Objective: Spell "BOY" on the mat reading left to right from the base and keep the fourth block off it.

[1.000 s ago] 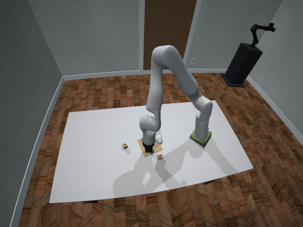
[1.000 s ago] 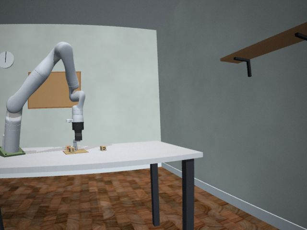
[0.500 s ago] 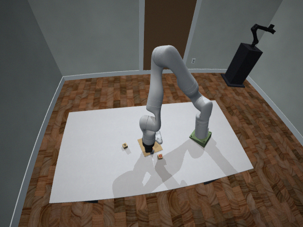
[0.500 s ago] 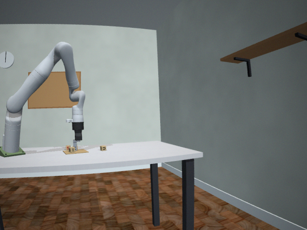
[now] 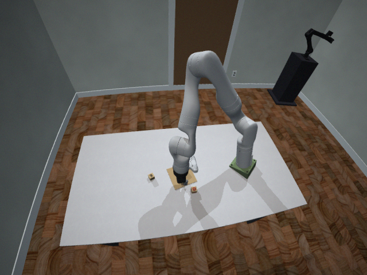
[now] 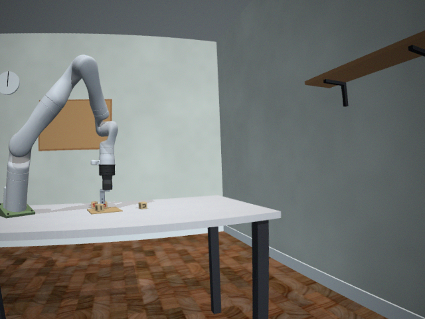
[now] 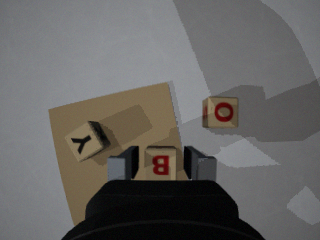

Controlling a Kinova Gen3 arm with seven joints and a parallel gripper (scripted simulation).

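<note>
Right now the B block is 3 cm below my hand and 1 cm ahead of it. Also, from my hand: Y block: 8 cm to the right, 3 cm below; tan mat: 5 cm to the right, 4 cm below, 1 cm ahead; O block: 5 cm to the left, 5 cm behind, 3 cm below.
</note>
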